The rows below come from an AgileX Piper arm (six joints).
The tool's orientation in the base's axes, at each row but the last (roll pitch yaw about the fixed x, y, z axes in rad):
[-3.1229, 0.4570, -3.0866]
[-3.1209, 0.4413, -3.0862]
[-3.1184, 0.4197, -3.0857]
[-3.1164, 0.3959, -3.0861]
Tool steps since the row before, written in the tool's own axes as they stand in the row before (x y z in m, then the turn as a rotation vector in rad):
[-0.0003, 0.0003, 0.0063, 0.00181, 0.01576, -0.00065]
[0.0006, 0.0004, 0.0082, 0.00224, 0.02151, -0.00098]
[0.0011, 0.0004, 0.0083, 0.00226, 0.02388, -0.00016]
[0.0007, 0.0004, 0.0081, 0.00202, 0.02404, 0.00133]
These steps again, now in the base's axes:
[0.0030, 0.0003, -0.0055, -0.00265, 0.01565, -0.00048]
[0.0029, 0.0004, -0.0077, -0.00344, 0.02137, -0.00047]
[0.0024, 0.0003, -0.0080, -0.00323, 0.02373, -0.00128]
[0.0025, 0.0003, -0.0078, -0.00245, 0.02390, -0.00256]

